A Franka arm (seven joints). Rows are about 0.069 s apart.
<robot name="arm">
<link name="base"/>
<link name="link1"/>
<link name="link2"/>
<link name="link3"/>
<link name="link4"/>
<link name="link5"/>
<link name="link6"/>
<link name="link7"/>
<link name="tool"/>
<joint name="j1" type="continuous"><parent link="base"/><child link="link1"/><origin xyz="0.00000 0.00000 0.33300"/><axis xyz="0 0 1"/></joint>
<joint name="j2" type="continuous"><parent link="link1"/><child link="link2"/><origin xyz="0.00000 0.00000 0.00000" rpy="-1.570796 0.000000 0.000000"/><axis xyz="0 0 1"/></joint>
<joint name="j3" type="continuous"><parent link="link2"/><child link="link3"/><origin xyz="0.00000 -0.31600 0.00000" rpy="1.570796 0.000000 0.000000"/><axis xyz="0 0 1"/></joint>
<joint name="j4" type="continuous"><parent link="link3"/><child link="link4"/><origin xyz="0.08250 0.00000 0.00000" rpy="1.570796 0.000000 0.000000"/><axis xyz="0 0 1"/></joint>
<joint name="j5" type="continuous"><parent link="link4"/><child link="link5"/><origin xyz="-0.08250 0.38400 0.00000" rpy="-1.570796 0.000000 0.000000"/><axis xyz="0 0 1"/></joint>
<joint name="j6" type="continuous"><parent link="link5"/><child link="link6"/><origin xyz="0.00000 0.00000 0.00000" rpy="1.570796 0.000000 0.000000"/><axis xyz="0 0 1"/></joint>
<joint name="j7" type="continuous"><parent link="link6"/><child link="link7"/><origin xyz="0.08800 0.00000 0.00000" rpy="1.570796 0.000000 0.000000"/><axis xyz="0 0 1"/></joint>
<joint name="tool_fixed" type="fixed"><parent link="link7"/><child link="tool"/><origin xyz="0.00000 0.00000 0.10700"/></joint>
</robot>
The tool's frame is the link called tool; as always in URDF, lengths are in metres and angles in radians. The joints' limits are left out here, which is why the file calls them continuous.
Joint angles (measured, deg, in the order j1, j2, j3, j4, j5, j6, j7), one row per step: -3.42 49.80 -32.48 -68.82 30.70 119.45 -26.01; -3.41 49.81 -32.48 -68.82 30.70 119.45 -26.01; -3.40 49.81 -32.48 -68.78 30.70 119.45 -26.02; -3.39 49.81 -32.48 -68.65 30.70 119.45 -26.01; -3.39 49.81 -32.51 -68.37 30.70 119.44 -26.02; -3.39 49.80 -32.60 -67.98 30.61 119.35 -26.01; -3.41 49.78 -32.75 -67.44 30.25 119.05 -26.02; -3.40 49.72 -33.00 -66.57 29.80 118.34 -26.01; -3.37 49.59 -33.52 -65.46 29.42 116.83 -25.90; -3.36 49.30 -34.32 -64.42 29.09 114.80 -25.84; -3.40 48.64 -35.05 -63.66 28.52 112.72 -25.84
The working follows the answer.
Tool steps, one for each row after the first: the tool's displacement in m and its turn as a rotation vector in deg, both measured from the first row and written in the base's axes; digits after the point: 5 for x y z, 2 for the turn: 0.00005 0.00012 -0.00013 0.00 0.01 0.01; 0.00027 0.00032 0.00018 -0.02 -0.02 0.05; 0.00087 0.00068 0.00119 -0.07 -0.13 0.10; 0.00192 0.00097 0.00345 -0.20 -0.35 0.21; 0.00305 0.00102 0.00676 -0.43 -0.56 0.34; 0.00405 0.00069 0.01119 -0.86 -0.58 0.60; 0.00559 0.00098 0.01831 -1.32 -0.52 1.00; 0.00613 0.00084 0.02773 -1.54 -0.12 1.26; 0.00443 -0.00118 0.03872 -1.64 0.61 1.34; 0.00099 -0.00392 0.05183 -1.76 1.37 1.39
Tool pose at each row, in the base's axes (x y z in m, rotation vector in deg; rounded; the steps above come from the unrounded poses): 0.70022 -0.31445 0.31773 177.94 -18.61 13.86; 0.70027 -0.31433 0.31761 177.95 -18.60 13.85; 0.70049 -0.31413 0.31792 177.94 -18.54 13.90; 0.70109 -0.31377 0.31892 177.90 -18.45 14.07; 0.70213 -0.31348 0.32118 177.79 -18.26 14.43; 0.70327 -0.31343 0.32449 177.58 -18.01 14.77; 0.70427 -0.31376 0.32892 177.23 -17.51 14.84; 0.70580 -0.31347 0.33605 176.87 -16.79 14.80; 0.70635 -0.31361 0.34547 176.71 -16.33 14.19; 0.70465 -0.31564 0.35645 176.64 -16.18 13.08; 0.70120 -0.31838 0.36957 176.54 -16.06 11.91

